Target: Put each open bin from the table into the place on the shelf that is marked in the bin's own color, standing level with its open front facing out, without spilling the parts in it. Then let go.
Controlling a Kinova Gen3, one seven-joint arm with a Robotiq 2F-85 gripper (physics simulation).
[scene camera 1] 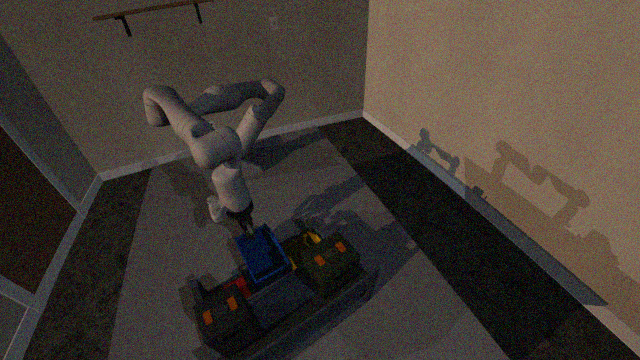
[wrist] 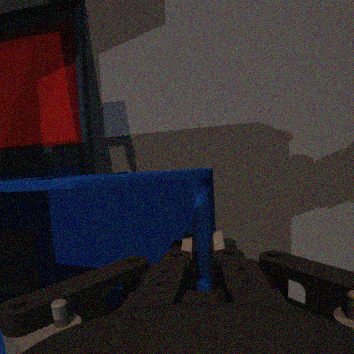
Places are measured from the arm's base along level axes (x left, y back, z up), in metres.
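Pixels of known places: gripper, between the fingertips: (scene camera 1: 251, 236) (wrist: 202, 246).
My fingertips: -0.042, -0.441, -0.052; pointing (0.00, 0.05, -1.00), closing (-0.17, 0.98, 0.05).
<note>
Behind a point stands the place of what it marks, as x, y, z.
My gripper (scene camera 1: 250, 231) {-0.043, -0.441, -0.052} (wrist: 202, 246) {-0.043, -0.441, -0.052} is shut on the rim of a blue bin's wall. The blue bin (scene camera 1: 258, 254) {-0.038, -0.500, -0.072} (wrist: 125, 215) {-0.052, -0.493, -0.070} hangs from the fingers at the near side of the dark shelf unit (scene camera 1: 282, 301) {-0.014, -0.699, 0.006} (wrist: 90, 100) {-0.131, -0.535, -0.093}. Its inside faces the scene camera; its parts are too dark to tell. A red surface (scene camera 1: 239, 286) {-0.115, -0.568, -0.090} (wrist: 25, 95) {-0.131, -0.585, -0.090} shows in the shelf unit, beyond the blue bin in the wrist view; whether it is a bin or a marking I cannot tell. A yellow piece (scene camera 1: 312, 237) {0.128, -0.528, -0.049} shows on the other side of the blue bin. A blue marking cannot be made out.
Two dark boxes with orange patches, one at the left (scene camera 1: 220, 317) {-0.118, -0.739, 0.126} and one at the right (scene camera 1: 330, 265) {0.099, -0.713, 0.101}, stand on top of the shelf unit, either side of its grey middle. A wooden wall shelf (scene camera 1: 155, 10) hangs on the back wall, behind the arm. The lighting is dim.
</note>
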